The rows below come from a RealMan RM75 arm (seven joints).
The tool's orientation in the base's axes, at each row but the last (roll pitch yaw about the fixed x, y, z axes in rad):
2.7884, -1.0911, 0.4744
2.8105, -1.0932, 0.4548
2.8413, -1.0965, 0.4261
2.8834, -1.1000, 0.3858
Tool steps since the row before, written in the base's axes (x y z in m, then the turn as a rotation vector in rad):
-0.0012, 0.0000, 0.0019, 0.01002, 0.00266, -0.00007
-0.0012, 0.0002, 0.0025, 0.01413, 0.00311, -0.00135
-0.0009, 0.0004, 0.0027, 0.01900, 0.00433, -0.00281
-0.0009, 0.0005, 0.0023, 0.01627, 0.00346, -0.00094
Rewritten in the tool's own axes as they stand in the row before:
0.0012, 0.0001, -0.0019, 0.00461, -0.00104, 0.00923
0.0018, 0.0000, -0.0021, 0.00526, -0.00103, 0.01350
0.0021, -0.0002, -0.0020, 0.00622, -0.00167, 0.01861
0.0018, -0.0004, -0.0018, 0.00659, -0.00102, 0.01527

